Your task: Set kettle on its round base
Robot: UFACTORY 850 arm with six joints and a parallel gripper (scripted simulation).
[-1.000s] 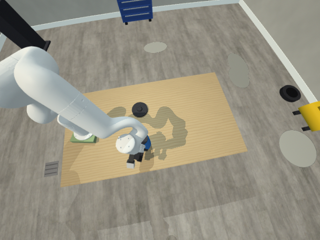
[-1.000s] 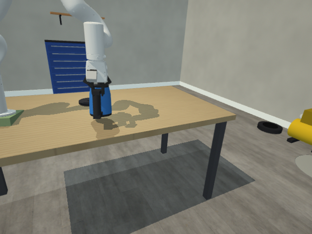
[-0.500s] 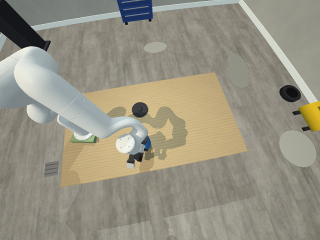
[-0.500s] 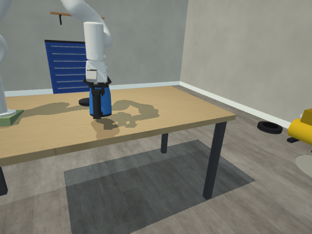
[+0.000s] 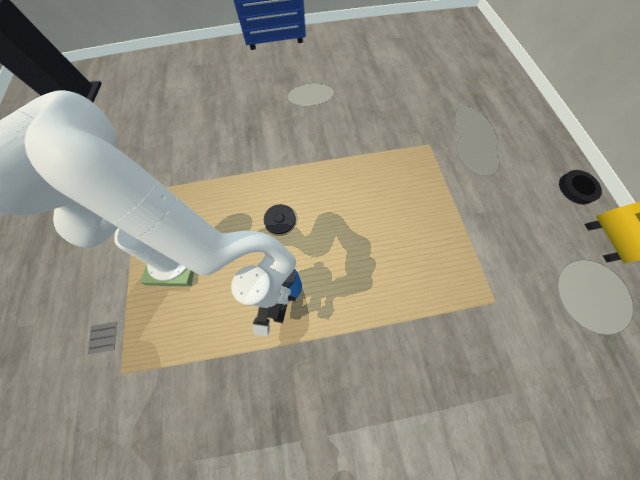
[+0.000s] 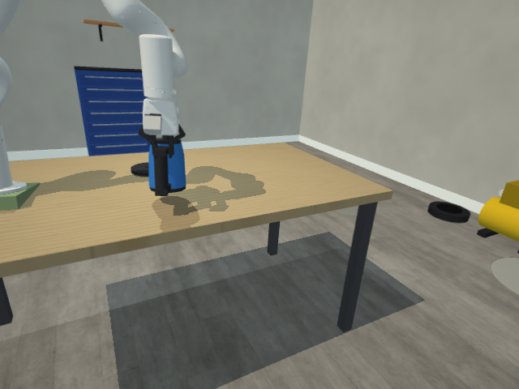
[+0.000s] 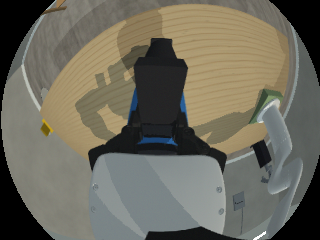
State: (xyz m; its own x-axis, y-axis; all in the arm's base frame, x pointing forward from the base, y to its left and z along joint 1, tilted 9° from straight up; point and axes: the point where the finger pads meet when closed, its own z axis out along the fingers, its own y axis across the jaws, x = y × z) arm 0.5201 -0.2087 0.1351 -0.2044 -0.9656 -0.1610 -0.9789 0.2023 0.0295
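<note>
Now: the blue kettle 50 mm below my hand, 30 mm to the left of it and 10 mm ahead of it. The rest, counted from my hand: round black base: 380 mm to the left, 180 mm below, 40 mm behind.
</note>
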